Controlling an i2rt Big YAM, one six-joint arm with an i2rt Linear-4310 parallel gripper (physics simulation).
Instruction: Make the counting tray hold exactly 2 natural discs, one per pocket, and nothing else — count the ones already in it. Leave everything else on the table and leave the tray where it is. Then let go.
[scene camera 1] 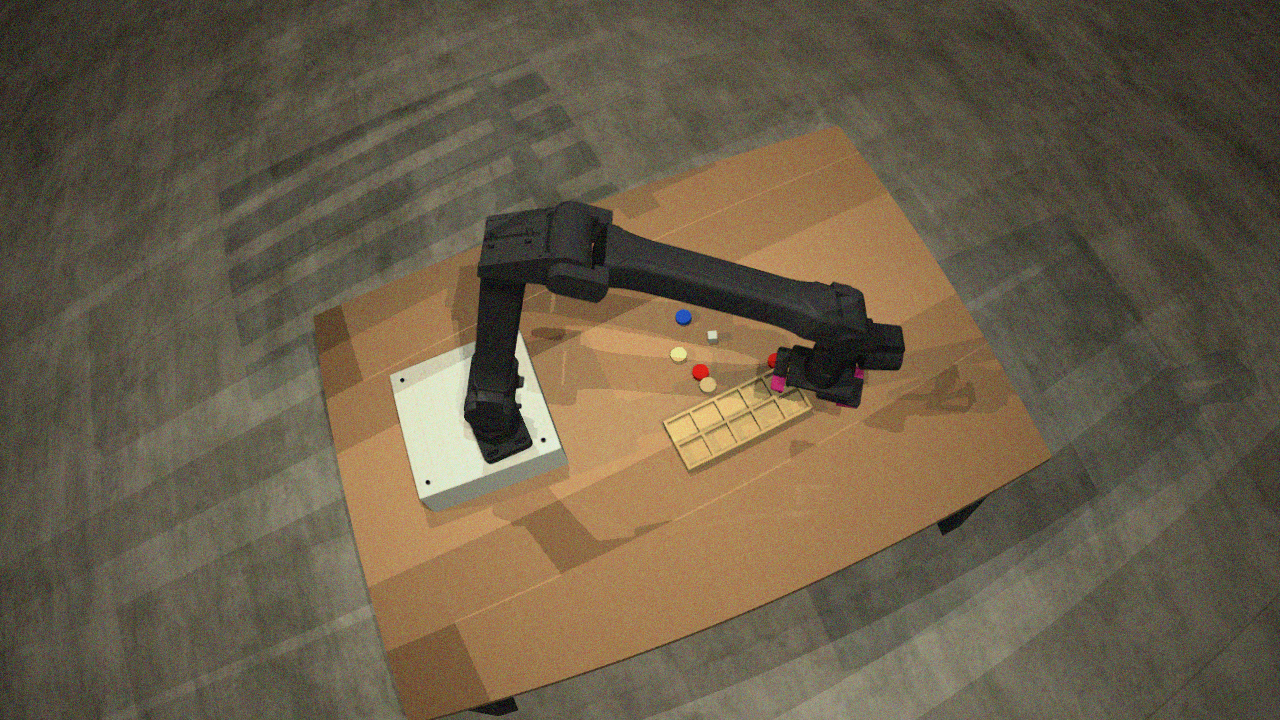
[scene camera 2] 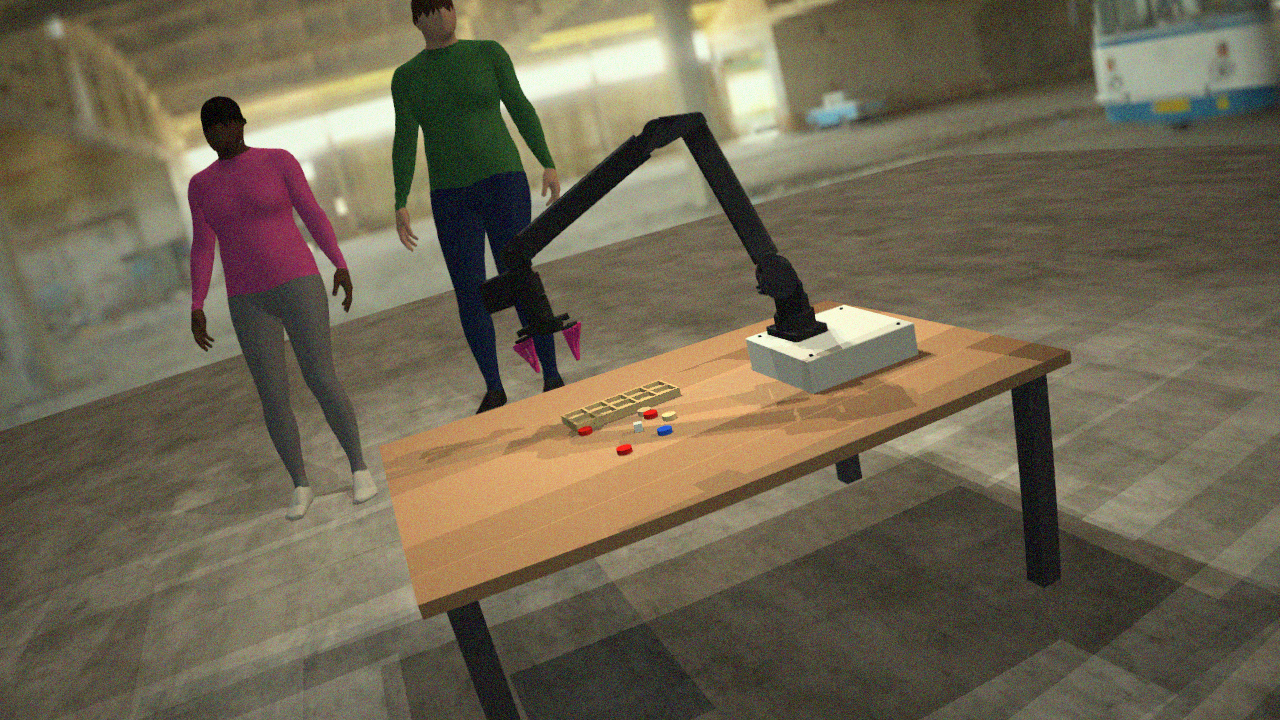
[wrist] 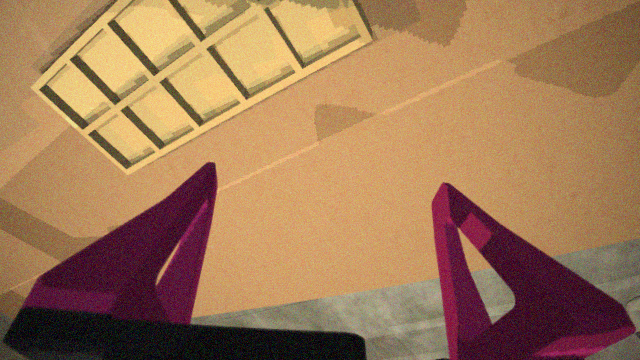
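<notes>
The wooden counting tray (scene camera 1: 750,437) (scene camera 2: 617,416) (wrist: 156,78) has two rows of pockets. The pockets that show look empty; its far end is partly covered by the gripper in scene camera 1 and cut off in the wrist view. A tan, wood-coloured disc (scene camera 1: 708,385) (scene camera 2: 643,411) lies on the table close beside the tray's long side. A pale yellow disc (scene camera 1: 678,354) (scene camera 2: 669,416) lies farther out. My gripper (scene camera 1: 819,381) (scene camera 2: 556,365) (wrist: 330,183) is open and empty, well above the table near the tray's far end.
One red disc (scene camera 1: 699,371) (scene camera 2: 650,413) lies beside the tan disc. Another red disc (scene camera 1: 773,360) (scene camera 2: 585,430) lies near the tray's far end, and a third red disc (scene camera 2: 623,449) lies farther out. A blue disc (scene camera 1: 683,317) (scene camera 2: 664,430) and a small white cube (scene camera 1: 712,337) (scene camera 2: 638,427) lie nearby.
</notes>
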